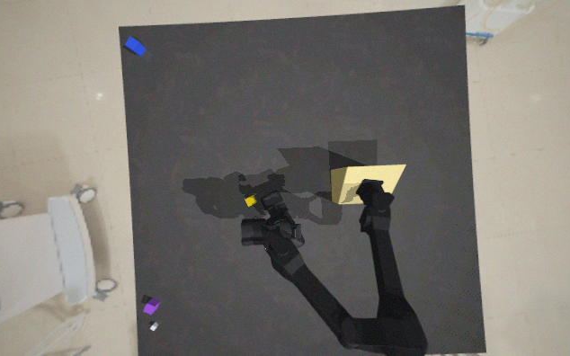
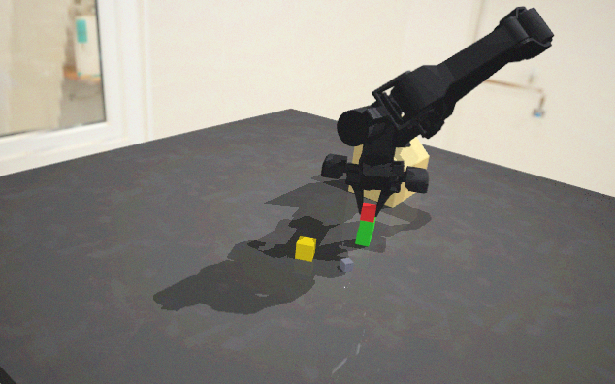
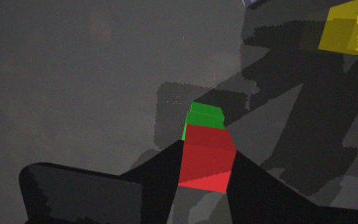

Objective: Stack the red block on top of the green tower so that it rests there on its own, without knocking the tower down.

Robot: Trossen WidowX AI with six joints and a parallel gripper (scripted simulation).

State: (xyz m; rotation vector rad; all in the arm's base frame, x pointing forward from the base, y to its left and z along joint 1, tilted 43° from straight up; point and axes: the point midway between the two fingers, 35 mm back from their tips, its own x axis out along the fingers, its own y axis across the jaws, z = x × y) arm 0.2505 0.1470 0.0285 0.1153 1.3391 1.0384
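The red block lies 10 mm above my gripper tip. Round my gripper tip: yellow cube: 120 mm ahead, 40 mm below, 30 mm to the right; grey cube: 100 mm ahead, 50 mm below, 40 mm to the left; purple cube: 450 mm ahead, 390 mm to the left, 40 mm below.
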